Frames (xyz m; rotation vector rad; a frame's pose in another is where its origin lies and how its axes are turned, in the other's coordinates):
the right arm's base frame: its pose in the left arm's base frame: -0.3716 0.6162 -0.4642 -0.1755 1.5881 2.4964
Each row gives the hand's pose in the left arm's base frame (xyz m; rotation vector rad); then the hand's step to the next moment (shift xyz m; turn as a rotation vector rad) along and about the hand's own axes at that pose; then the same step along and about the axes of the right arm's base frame.
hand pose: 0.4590 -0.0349 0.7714 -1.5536 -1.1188 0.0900
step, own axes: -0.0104 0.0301 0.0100 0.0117 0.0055 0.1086
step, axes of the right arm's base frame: 0.0007 -0.0317 -0.0104 0.0686 -0.0555 0.0646
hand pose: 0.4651 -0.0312 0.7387 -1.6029 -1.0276 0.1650
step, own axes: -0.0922 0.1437 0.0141 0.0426 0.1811 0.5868
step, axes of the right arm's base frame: 0.0178 -0.1294 -0.1108 0.3322 -0.4330 0.2848
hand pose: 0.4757 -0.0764 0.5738 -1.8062 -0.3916 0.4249
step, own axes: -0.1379 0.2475 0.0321 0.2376 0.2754 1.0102
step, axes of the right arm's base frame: 0.1584 -0.1385 -0.1924 0.4361 -0.7932 0.5774
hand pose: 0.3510 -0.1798 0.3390 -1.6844 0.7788 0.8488
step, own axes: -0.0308 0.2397 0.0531 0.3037 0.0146 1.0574
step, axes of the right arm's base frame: 0.2387 -0.0449 -0.0474 0.1934 -0.8284 0.6978
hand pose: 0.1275 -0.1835 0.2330 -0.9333 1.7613 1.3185
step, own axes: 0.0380 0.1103 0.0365 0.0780 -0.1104 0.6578
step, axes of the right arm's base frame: 0.1102 0.0074 0.0525 -0.0421 -0.5039 0.4420
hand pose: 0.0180 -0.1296 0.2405 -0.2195 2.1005 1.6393
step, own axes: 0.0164 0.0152 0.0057 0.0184 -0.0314 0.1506
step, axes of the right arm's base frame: 0.0187 0.0033 0.0131 -0.0106 -0.1201 0.0974
